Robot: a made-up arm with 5 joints. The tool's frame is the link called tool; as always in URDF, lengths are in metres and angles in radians. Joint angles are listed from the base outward.
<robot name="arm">
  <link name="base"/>
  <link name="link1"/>
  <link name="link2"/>
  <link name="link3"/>
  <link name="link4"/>
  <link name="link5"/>
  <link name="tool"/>
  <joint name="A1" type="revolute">
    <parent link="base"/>
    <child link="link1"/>
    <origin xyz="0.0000 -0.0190 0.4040" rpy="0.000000 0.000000 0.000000"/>
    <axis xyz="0 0 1"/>
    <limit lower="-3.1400" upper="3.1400"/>
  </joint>
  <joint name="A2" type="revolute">
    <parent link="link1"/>
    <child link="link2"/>
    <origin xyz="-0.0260 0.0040 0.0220" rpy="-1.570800 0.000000 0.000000"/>
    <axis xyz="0 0 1"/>
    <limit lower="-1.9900" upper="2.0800"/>
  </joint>
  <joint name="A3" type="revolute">
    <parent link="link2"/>
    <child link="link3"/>
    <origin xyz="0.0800 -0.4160 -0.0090" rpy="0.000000 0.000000 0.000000"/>
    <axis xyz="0 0 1"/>
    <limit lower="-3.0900" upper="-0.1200"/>
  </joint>
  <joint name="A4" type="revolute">
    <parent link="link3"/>
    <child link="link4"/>
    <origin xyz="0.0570 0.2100 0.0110" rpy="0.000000 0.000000 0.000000"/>
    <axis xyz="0 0 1"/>
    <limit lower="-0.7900" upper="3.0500"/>
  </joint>
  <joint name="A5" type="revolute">
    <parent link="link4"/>
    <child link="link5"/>
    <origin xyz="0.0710 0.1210 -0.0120" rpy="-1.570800 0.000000 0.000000"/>
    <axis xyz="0 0 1"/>
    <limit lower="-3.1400" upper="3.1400"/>
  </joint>
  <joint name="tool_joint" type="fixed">
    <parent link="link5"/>
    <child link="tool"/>
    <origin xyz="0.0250 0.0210 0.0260" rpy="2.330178 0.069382 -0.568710"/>
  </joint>
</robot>
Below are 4 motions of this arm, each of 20 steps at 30 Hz.
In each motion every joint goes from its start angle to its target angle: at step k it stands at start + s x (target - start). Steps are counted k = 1, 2, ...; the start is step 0. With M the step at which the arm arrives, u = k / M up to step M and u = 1 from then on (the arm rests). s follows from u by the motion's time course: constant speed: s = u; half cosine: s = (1 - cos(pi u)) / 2; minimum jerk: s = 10 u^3 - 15 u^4 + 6 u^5.
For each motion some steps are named. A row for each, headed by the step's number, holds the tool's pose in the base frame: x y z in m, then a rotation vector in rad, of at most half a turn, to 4 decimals.
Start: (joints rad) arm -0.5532 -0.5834 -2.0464 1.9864 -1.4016
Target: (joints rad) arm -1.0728 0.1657 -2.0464 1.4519 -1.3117
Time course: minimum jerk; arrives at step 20
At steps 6, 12, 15, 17, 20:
6: 0.0907 -0.0679 0.9715 -1.2660 -0.7765 1.1742
12: 0.2131 -0.2699 0.9218 -1.2139 -0.5599 0.9113
15: 0.2287 -0.3656 0.8757 -1.1876 -0.4785 0.7979
17: 0.2288 -0.4000 0.8557 -1.1775 -0.4503 0.7565
20: 0.2281 -0.4118 0.8484 -1.1739 -0.4406 0.7421

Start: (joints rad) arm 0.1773 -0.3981 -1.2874 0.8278 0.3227
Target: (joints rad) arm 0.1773 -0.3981 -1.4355 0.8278 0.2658
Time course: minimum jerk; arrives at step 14
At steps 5, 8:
5: 0.2574 -0.0070 0.9054 -0.7566 -1.0810 -0.0048
8: 0.2534 -0.0073 0.9268 -0.7597 -1.1429 -0.0122

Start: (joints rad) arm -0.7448 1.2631 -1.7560 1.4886 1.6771
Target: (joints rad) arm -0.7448 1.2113 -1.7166 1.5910 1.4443
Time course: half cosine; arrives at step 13
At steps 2, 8, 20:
2: 0.3085 -0.3428 0.1995 -0.7755 1.7006 -1.1300
8: 0.3024 -0.3414 0.2167 -0.7231 1.6771 -0.9699
20: 0.2993 -0.3404 0.2256 -0.6919 1.6633 -0.8886

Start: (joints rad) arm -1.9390 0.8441 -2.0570 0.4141 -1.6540
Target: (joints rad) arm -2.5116 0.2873 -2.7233 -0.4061 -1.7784
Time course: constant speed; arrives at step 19
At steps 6, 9, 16, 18, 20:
6: -0.3261 -0.5931 0.8354 -1.9270 0.7303 0.5040
9: -0.3337 -0.5041 0.9469 -2.0881 1.0470 0.5719
16: -0.2442 -0.2633 1.1292 -2.2566 1.8858 0.8387
18: -0.1942 -0.1985 1.1561 2.1021 -2.0106 -0.8916
20: -0.1661 -0.1683 1.1650 1.9650 -2.0120 -0.8970

